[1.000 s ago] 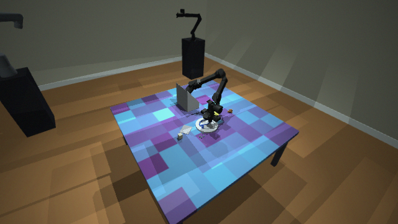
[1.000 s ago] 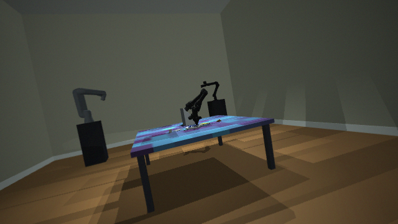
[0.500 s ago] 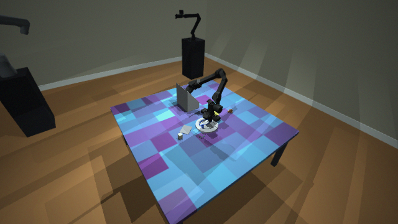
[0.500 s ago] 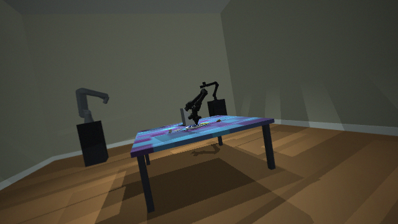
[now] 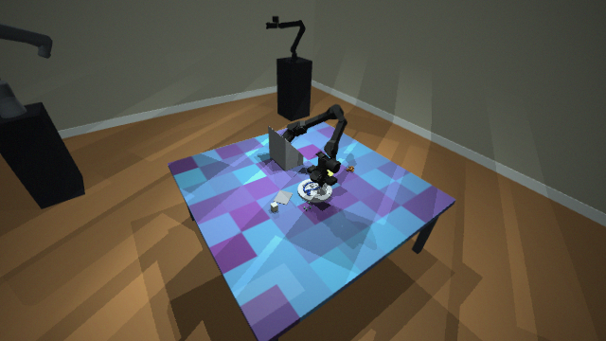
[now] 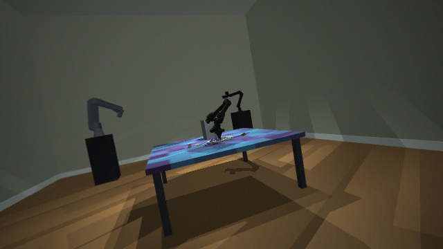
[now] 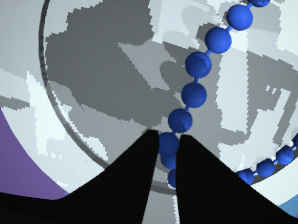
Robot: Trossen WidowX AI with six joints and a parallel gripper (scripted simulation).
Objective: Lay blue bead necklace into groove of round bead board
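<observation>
The round white bead board is 1 cm behind my gripper tip, 4 cm to the right of it and 1 cm below it. The rest, counted from my gripper tip: cream cube (2 cm behind, 31 cm to the right); yellow patch (11 cm behind, 13 cm to the left, 2 cm below); flat grey square (7 cm behind, 22 cm to the right, 2 cm below).
</observation>
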